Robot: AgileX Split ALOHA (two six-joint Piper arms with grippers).
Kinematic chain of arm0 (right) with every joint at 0, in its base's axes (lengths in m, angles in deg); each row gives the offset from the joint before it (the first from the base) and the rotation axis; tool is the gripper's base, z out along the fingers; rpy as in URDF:
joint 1: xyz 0 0 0.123 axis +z
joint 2: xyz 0 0 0 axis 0.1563 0.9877 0
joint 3: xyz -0.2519 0.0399 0.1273 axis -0.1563 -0.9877 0
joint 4: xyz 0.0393 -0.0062 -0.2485 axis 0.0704 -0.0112 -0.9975
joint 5: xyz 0 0 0 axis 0.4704 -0.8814 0.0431
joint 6: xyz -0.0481 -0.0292 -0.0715 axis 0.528 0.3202 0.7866
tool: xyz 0 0 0 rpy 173.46 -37.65 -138.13
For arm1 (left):
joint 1: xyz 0 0 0.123 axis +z
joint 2: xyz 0 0 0 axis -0.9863 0.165 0
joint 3: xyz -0.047 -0.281 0.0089 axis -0.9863 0.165 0
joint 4: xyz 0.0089 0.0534 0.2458 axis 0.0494 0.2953 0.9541
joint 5: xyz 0 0 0 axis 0.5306 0.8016 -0.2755
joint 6: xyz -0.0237 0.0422 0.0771 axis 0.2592 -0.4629 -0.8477
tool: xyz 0 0 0 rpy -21.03 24.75 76.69
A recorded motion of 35 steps. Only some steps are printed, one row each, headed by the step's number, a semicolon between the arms.
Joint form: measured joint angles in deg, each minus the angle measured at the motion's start. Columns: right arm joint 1, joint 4, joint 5, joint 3, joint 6, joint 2; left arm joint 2, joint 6, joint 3, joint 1, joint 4, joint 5.
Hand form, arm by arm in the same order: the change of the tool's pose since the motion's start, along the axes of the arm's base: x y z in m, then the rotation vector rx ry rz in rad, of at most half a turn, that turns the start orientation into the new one. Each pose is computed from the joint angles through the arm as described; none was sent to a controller.
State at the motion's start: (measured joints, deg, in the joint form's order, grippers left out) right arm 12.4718 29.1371 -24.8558 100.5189 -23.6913 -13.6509; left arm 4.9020 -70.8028 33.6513 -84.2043 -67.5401 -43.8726
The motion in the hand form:
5: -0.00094 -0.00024 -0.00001 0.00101 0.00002 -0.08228; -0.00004 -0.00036 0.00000 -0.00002 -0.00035 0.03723
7: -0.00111 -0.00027 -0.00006 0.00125 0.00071 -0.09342; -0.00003 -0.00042 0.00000 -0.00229 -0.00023 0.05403
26: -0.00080 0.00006 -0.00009 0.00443 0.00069 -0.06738; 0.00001 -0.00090 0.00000 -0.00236 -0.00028 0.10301
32: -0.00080 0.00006 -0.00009 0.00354 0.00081 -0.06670; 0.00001 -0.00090 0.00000 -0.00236 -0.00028 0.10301
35: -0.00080 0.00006 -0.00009 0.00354 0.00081 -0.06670; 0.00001 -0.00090 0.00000 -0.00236 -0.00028 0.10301
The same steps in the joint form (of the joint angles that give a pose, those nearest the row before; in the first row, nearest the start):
5: -4.75 0.07 0.00 0.00 0.00 0.00; -0.02 0.00 0.00 2.13 0.00 0.00
7: -5.38 0.08 -0.04 0.00 0.00 0.00; -0.02 0.20 0.00 2.96 0.05 0.00
26: -3.94 0.24 -0.04 0.00 -0.05 0.00; -0.02 0.20 0.00 5.77 0.05 0.00
32: -3.94 0.24 -0.04 0.00 0.02 0.00; -0.02 0.20 0.00 5.77 0.05 0.00
35: -3.94 0.24 -0.04 0.00 0.02 0.00; -0.02 0.20 0.00 5.77 0.05 0.00

